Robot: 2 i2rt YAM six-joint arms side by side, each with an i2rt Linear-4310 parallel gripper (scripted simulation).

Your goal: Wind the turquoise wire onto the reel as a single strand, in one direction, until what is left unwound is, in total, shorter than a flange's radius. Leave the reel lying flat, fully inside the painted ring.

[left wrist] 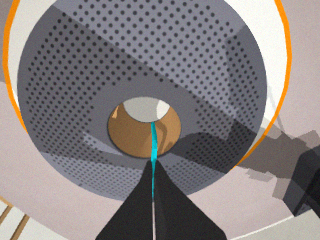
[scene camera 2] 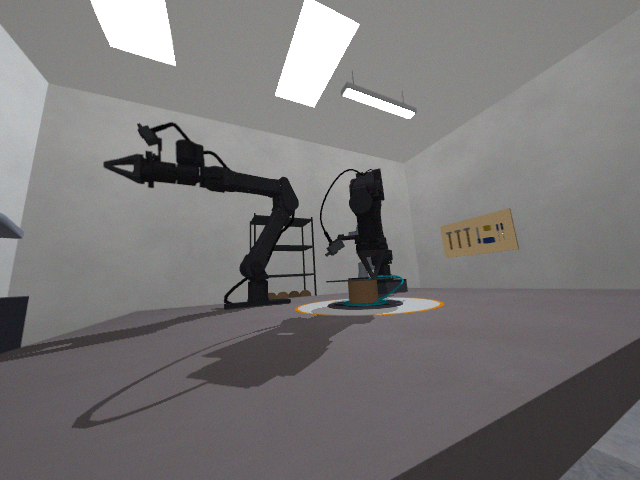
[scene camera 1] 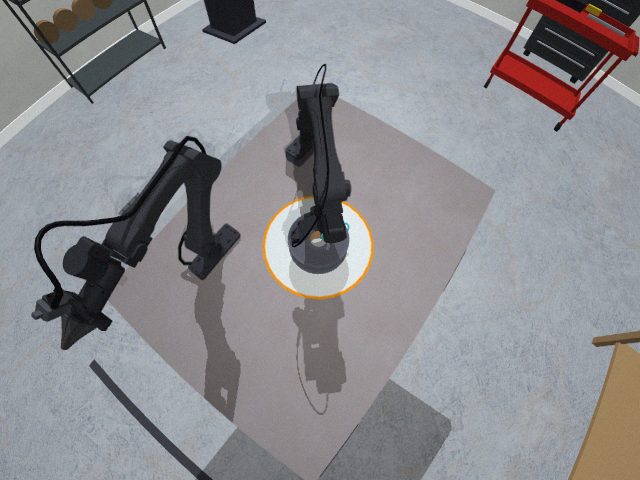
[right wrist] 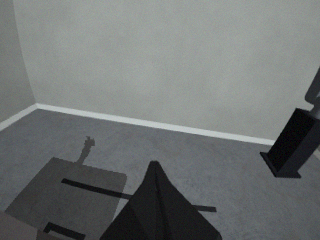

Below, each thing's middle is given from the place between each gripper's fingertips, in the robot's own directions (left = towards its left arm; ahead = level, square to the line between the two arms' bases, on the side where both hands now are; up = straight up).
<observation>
Now: the reel (scene camera 2: 361, 291) 10 mm behind my left hand, 30 mm to the right of it and 40 mm below it.
Now: right hand (scene camera 1: 63, 349) 600 mm to the right of the reel, 350 mm above it and 210 mm short of it.
</observation>
